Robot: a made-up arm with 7 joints.
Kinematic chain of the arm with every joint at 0, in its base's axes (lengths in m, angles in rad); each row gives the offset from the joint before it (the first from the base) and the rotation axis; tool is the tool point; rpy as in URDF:
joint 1: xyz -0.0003 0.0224 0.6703 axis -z
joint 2: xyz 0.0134 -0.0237 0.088 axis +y
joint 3: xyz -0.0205 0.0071 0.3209 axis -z
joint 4: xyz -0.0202 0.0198 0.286 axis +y
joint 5: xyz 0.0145 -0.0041 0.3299 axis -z
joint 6: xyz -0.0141 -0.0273 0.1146 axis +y
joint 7: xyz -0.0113 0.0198 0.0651 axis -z
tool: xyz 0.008 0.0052 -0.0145 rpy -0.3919 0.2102 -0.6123
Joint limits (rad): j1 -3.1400..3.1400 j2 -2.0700..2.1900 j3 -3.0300..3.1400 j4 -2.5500..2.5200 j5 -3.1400..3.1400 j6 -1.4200..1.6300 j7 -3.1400..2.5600
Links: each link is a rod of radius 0.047 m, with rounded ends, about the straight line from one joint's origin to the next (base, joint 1, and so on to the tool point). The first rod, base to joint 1, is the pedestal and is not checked.
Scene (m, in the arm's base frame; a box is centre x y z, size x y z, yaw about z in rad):
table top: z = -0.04
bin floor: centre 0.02 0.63 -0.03 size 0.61 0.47 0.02 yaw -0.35
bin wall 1: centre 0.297 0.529 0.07 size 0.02 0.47 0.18 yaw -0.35
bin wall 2: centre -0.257 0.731 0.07 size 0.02 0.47 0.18 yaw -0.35
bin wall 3: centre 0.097 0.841 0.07 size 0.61 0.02 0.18 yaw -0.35
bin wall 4: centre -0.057 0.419 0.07 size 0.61 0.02 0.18 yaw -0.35
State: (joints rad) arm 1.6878 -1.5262 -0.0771 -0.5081 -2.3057 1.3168 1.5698
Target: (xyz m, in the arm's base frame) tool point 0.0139 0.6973 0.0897
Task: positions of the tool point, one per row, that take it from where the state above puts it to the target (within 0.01 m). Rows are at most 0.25 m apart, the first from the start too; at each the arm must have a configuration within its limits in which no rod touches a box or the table.
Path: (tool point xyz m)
1: 0.0115 0.9480 0.3687
2: -0.1044 0.8209 0.2353
3: 0.0139 0.6973 0.0897

